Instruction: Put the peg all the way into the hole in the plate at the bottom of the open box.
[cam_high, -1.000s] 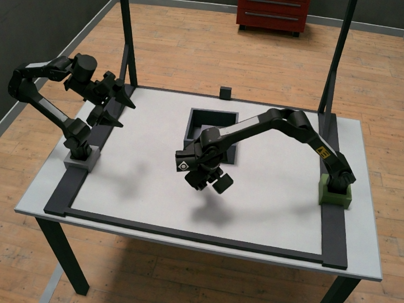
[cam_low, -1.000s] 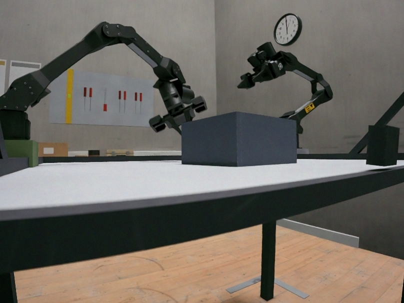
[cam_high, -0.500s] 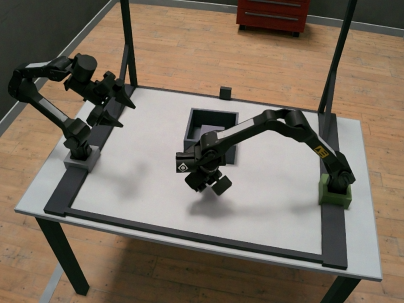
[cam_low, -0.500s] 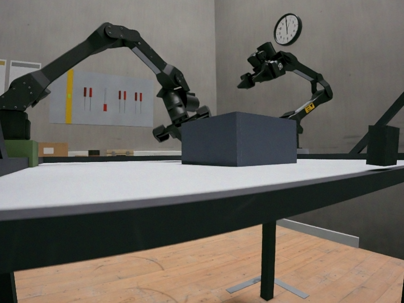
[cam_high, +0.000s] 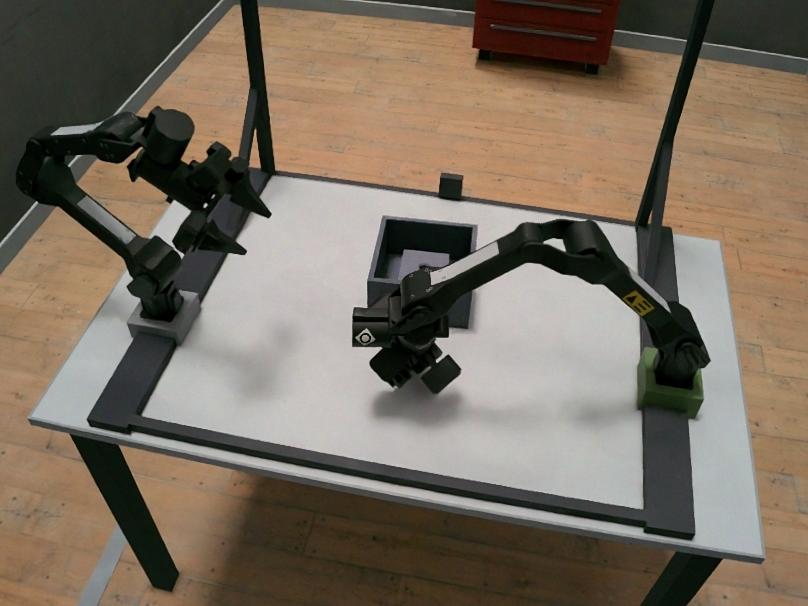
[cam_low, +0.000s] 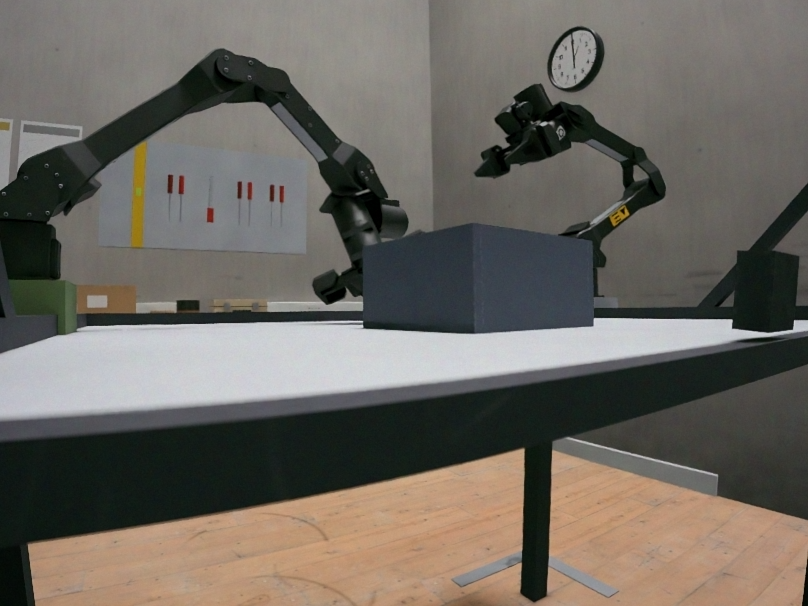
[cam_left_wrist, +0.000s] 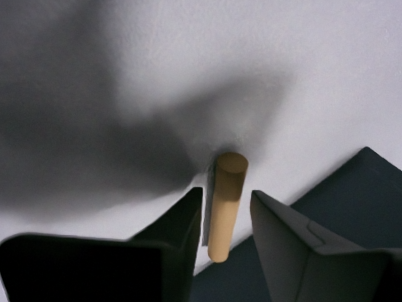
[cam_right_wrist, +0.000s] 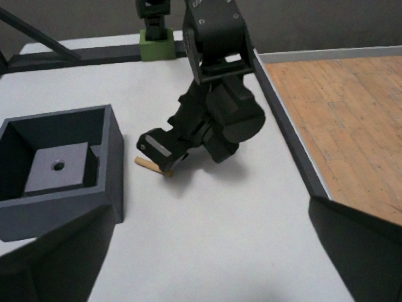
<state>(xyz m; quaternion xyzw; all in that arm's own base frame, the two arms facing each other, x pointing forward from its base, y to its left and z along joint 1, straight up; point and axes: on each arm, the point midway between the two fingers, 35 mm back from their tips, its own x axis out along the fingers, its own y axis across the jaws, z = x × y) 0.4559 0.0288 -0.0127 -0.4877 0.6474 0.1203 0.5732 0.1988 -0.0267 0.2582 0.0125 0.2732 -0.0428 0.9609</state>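
Right now the peg is 40 mm behind my left hand, 10 mm to the left of it and 30 mm below it. Also, from my left hand: grey plate: 190 mm behind, 10 mm to the right; box: 190 mm behind, 10 mm to the right, 20 mm below.
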